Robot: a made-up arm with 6 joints.
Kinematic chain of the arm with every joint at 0, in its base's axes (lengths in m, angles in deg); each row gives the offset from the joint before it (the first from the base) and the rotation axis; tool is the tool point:
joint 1: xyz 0 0 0.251 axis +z
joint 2: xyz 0 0 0 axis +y
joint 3: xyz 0 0 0.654 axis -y
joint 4: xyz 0 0 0 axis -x
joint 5: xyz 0.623 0 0 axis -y
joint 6: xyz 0 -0.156 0 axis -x
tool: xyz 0 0 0
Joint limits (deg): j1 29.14..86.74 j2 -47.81..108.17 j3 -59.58..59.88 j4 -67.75..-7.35 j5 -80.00..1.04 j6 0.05..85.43
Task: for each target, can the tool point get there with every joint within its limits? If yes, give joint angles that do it. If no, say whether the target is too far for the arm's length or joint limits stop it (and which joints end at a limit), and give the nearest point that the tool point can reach.
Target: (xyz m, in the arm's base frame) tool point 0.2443 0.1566 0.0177
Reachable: yes | joints 47.62 58.59 -44.84 -61.32 -48.51 9.33
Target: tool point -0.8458 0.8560 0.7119
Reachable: no: joint limits stop it (at a limit: joint 1, joint 4) | nearest point 0.1048 0.8019 0.7119 | short by 0.952 m
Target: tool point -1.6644 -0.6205 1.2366
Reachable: no: too far | nearest point -0.4966 -0.4540 1.2898 | short by 1.181 m
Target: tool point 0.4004 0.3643 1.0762
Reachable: yes | joints 52.81 -6.81 20.24 -50.72 -27.68 22.73
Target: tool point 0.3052 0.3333 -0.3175
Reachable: yes | joints 59.58 87.32 -10.84 -52.73 -55.53 61.15
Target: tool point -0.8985 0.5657 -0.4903
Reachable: no: joint limits stop it (at a limit: joint 1, joint 4) | nearest point 0.0882 0.5095 -0.4903 | short by 0.988 m
